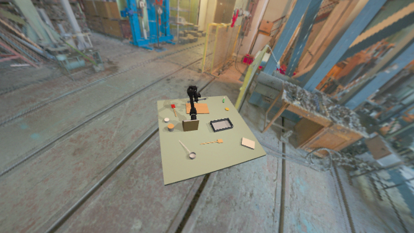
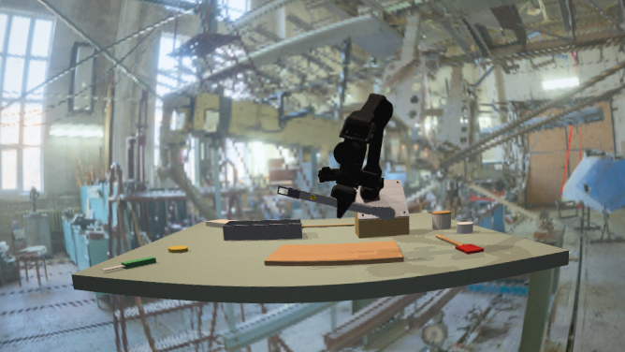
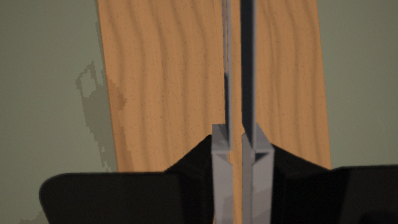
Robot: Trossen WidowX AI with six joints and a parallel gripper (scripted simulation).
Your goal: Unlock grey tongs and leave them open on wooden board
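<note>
Now: gripper tip 10 mm short of the wooden board, 20 mm to the left of it and 110 mm above it. The rest, counted from my gripper tip: roasting tin (220 mm ahead, 470 mm to the right, 90 mm below); then black lock piece (70 mm ahead, 10 mm to the right, 60 mm above); then red spatula (360 mm behind, 50 mm to the left, 110 mm below).
</note>
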